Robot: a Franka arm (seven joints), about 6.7 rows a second.
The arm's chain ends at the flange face. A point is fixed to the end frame.
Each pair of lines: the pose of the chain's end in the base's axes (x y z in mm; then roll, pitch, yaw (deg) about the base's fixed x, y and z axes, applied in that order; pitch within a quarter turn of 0, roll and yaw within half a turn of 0), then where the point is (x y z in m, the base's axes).
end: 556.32 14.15 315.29 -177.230 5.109 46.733
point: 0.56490 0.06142 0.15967
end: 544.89 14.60 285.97 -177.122 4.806 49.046
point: 0.55188 0.06299 0.13061
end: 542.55 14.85 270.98 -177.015 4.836 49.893
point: 0.54856 0.06346 0.11565
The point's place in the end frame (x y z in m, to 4 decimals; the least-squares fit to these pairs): 0.0540 -0.0188 0.1525
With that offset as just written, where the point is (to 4 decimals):
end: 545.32 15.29 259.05 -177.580 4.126 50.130
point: 0.5535 0.0644 0.1040
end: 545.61 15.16 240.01 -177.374 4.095 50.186
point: 0.5534 0.0647 0.0851
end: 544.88 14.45 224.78 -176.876 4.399 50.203
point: 0.5511 0.0642 0.0698
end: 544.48 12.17 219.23 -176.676 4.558 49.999
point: 0.5502 0.0620 0.0643
